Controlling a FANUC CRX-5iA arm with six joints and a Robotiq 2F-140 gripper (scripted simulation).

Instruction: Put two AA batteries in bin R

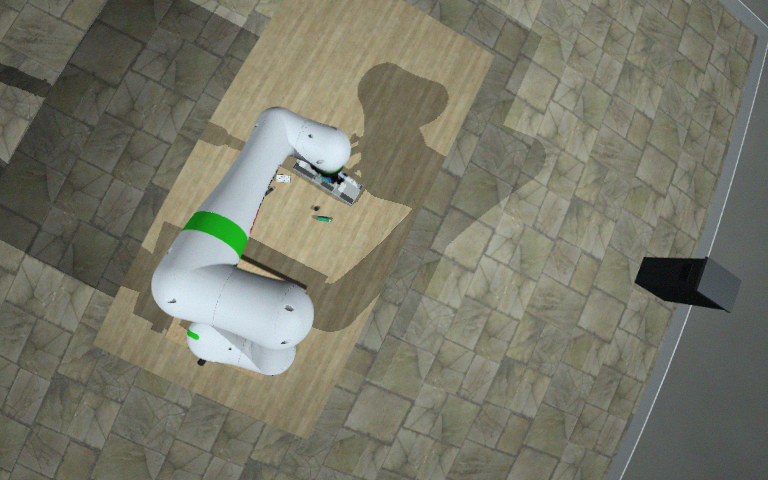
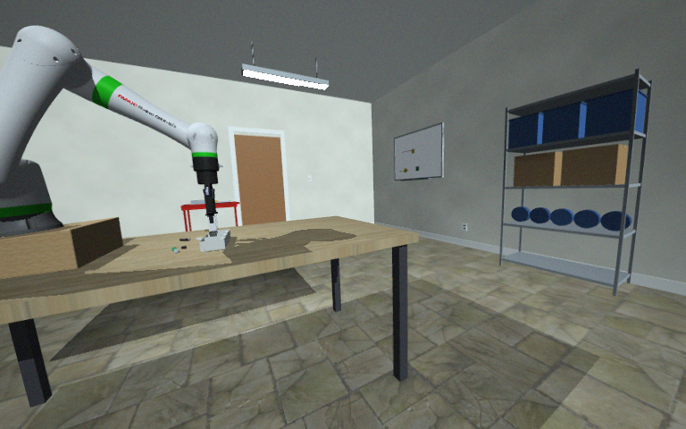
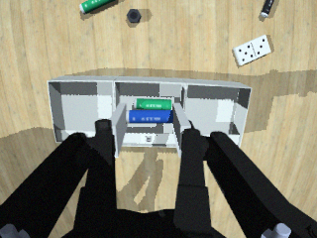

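Right now my hand is 30 mm above the blue AA battery. The rest, counted from my hand: grey bin: 70 mm below, 10 mm ahead; then white domino: 130 mm to the left, 100 mm behind, 90 mm below; then small black round part: 110 mm behind, 90 mm below, 40 mm to the right.
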